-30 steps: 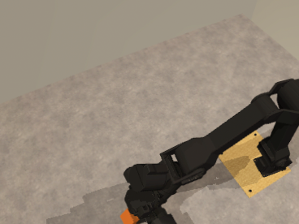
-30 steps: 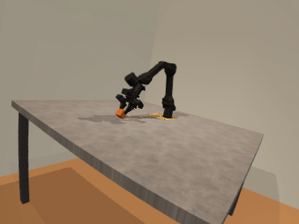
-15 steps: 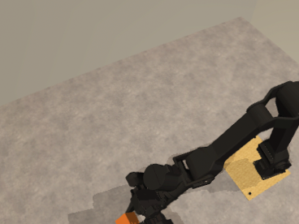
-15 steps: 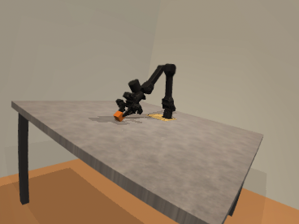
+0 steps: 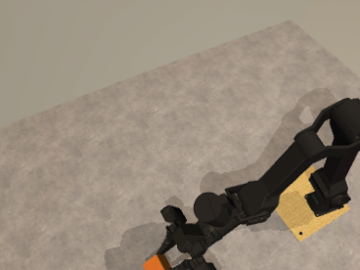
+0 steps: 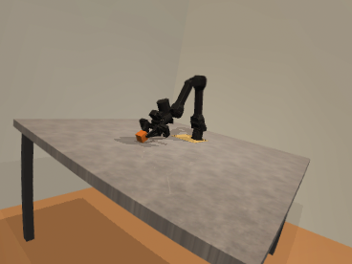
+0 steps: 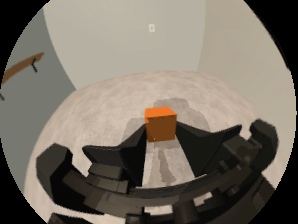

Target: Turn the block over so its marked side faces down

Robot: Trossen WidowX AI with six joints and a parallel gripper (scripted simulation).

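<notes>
Now: gripper tip 10 mm above the orange block.
</notes>
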